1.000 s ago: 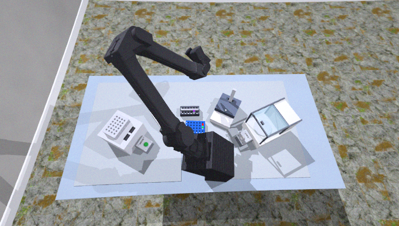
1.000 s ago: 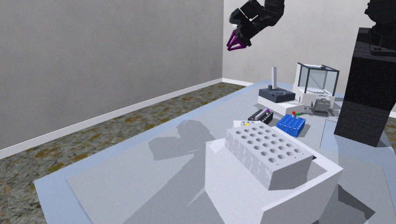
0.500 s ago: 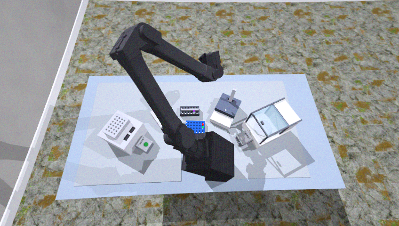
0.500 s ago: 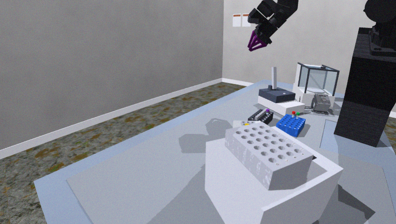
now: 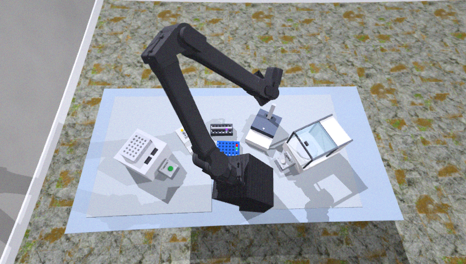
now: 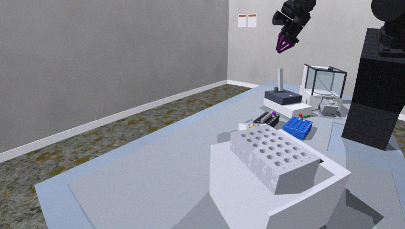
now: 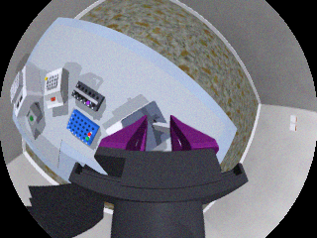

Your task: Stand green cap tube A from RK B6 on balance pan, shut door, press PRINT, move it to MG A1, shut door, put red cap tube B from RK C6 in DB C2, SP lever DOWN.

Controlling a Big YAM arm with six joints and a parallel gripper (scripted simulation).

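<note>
The balance door lies 220 mm behind my hand, 230 mm to the right of it and 80 mm below it. The rest, counted from my hand: blue rack RK 170 mm behind, 170 mm to the left, 280 mm below; then magnet block 50 mm behind, 200 mm to the left, 270 mm below; then SP lever 70 mm to the right, 150 mm below.
</note>
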